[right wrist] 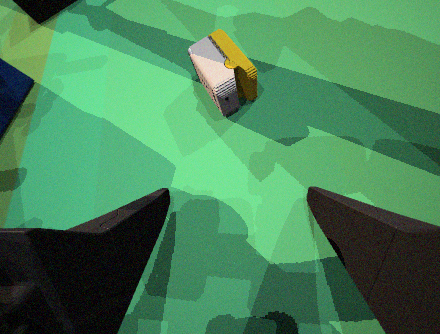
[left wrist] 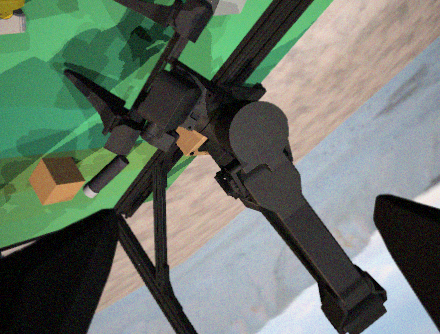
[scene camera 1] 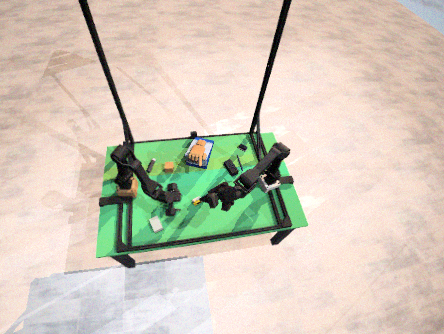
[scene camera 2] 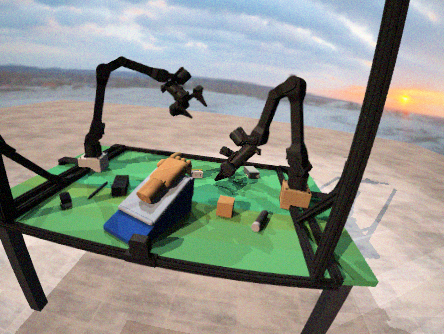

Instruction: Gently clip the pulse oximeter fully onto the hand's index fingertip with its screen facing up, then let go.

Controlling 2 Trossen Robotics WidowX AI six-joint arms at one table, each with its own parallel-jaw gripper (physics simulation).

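Pixels of known places: left gripper, fingertip midpoint: point(left wrist: 246, 214) point(scene camera 1: 203, 195) point(scene camera 2: 199, 112); right gripper, fingertip midpoint: point(right wrist: 237, 194) point(left wrist: 83, 32) point(scene camera 1: 181, 202) point(scene camera 2: 217, 178); left arm's base, link origin: point(scene camera 1: 270, 180) point(scene camera 2: 93, 155); right arm's base, link origin: point(scene camera 1: 126, 184) point(scene camera 2: 296, 186).
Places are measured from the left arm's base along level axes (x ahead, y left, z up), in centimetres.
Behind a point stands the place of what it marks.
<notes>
The pulse oximeter point(scene camera 1: 196, 201) {y -3.3, x 47.9, z -2.8 cm} point(scene camera 2: 197, 174) {y -5.7, x 47.6, z -4.0 cm} point(left wrist: 11, 22) {y -4.4, x 48.7, z -2.8 cm} point(right wrist: 222, 75) {y -4.6, x 48.9, z -2.8 cm}, a white shell with a yellow part, lies on the green table, apart from both grippers. The tan hand point(scene camera 1: 199, 149) {y -30.9, x 36.3, z 8.8 cm} point(scene camera 2: 167, 176) {y -35.0, x 37.5, z 7.6 cm} rests on a sloped grey-and-blue support point(scene camera 2: 122, 227) {y -45.9, x 26.5, z -3.2 cm} with its index finger extended. My right gripper point(right wrist: 237, 193) {y -6.8, x 56.4, z -4.8 cm} point(left wrist: 83, 32) {y -6.8, x 56.4, z -4.8 cm} is open and empty, low over the table; the oximeter lies ahead of its fingertips in the right wrist view. My left gripper point(scene camera 2: 198, 111) {y 5.7, x 46.9, z 21.4 cm} is open and empty, high above the table. The oximeter's screen cannot be made out.
An orange block point(scene camera 1: 169, 166) {y -31.3, x 56.4, z -0.9 cm} point(scene camera 2: 225, 206) {y -34.8, x 55.9, z -1.9 cm} point(left wrist: 57, 180) {y -29.4, x 55.3, z -1.7 cm} and a dark cylinder point(scene camera 1: 151, 165) {y -37.7, x 67.0, z -3.7 cm} point(scene camera 2: 260, 220) {y -40.2, x 66.4, z -3.4 cm} point(left wrist: 106, 176) {y -37.3, x 66.5, z -3.9 cm} lie beside the support. A white box point(scene camera 1: 156, 224) {y 2.4, x 73.4, z -2.9 cm} point(scene camera 2: 251, 172) {y -2.3, x 72.6, z -3.0 cm} lies near the right arm. A black box point(scene camera 1: 230, 166) {y -19.2, x 18.9, z -2.5 cm} point(scene camera 2: 120, 185) {y -22.9, x 19.4, z -2.5 cm} and a pen point(scene camera 2: 97, 190) {y -22.6, x 10.5, z -5.2 cm} lie across the support.
</notes>
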